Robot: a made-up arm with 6 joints.
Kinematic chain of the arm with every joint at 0, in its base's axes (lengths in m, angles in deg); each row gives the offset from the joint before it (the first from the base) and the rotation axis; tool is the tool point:
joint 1: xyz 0 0 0.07 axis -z
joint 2: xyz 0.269 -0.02 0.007 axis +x
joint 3: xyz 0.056 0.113 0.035 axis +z
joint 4: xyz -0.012 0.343 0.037 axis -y
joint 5: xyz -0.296 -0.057 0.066 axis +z
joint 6: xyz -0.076 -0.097 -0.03 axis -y
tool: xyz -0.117 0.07 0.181
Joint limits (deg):
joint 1: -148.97..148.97
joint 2: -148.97..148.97
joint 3: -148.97..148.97
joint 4: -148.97..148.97
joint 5: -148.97..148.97
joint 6: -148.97..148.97
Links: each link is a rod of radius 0.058 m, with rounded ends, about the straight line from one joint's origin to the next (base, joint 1, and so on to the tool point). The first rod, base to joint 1, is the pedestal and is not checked.
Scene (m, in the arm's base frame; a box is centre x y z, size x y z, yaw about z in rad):
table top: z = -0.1
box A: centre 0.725 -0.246 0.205 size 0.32 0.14 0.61 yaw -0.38
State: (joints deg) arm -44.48 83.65 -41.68 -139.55 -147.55 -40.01
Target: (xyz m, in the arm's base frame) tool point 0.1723 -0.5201 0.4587
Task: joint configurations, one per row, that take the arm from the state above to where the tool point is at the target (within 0.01 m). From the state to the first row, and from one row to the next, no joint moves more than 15 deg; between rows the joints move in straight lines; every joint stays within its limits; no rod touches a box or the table.
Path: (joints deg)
1: -36.90 74.74 -33.56 -128.13 -147.90 -47.18
2: -29.31 65.83 -25.44 -116.71 -148.26 -54.34
3: -21.73 56.92 -17.31 -105.28 -148.61 -61.51
4: -14.15 48.01 -9.19 -93.86 -148.97 -68.67
5: -6.78 61.08 -3.42 -82.38 -146.20 -72.51
6: 0.60 74.16 2.35 -70.91 -143.42 -76.34
7: 7.97 87.23 8.11 -59.43 -140.65 -80.18

